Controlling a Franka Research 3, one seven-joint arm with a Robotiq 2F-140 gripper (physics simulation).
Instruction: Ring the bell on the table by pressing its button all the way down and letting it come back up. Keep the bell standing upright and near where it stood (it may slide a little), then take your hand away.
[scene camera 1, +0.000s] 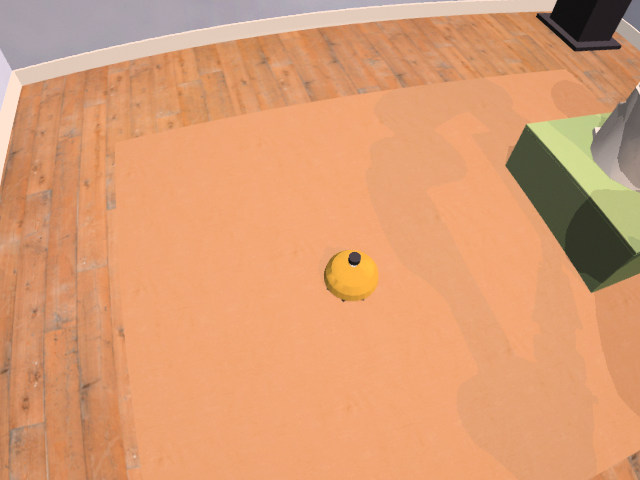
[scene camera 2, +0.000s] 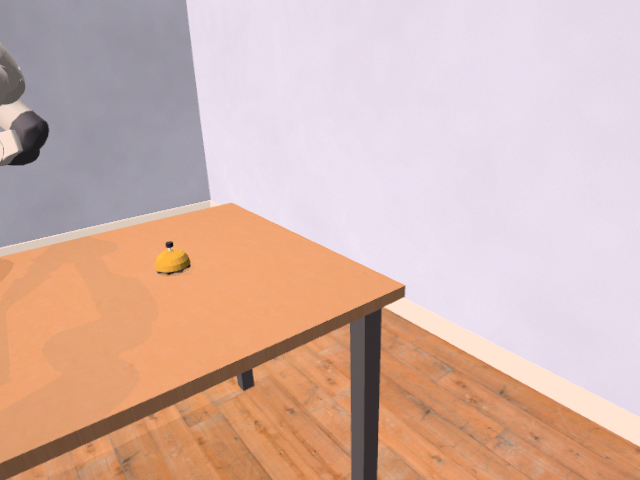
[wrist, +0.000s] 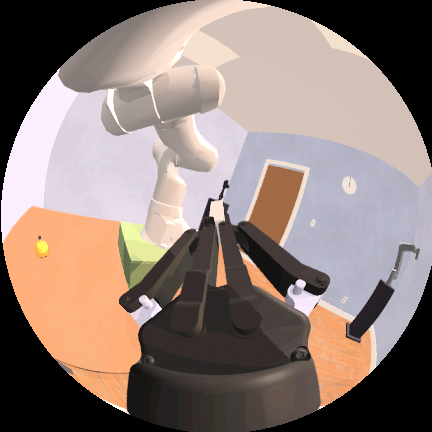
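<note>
A yellow dome bell (scene camera 1: 351, 279) (scene camera 2: 172, 261) (wrist: 42, 249) stands upright on the orange table (scene camera 1: 232, 361) (scene camera 2: 232, 320) (wrist: 90, 320). Its black button (scene camera 1: 354, 257) (scene camera 2: 169, 244) sits raised on a short stem at the top of the dome; in scene camera 2 a gap shows between button and dome. My gripper (wrist: 217, 209) is shut and empty in the wrist view, well away from the bell, which is far to the left there. The fingers do not show in the two scene views.
A green block (scene camera 1: 563, 206) (wrist: 145, 255) carries the arm's base at the table's side. Part of the arm (scene camera 2: 28, 136) hangs above the table's left part in scene camera 2. A black pedestal (scene camera 1: 586, 20) (wrist: 370, 310) stands on the floor beyond the table.
</note>
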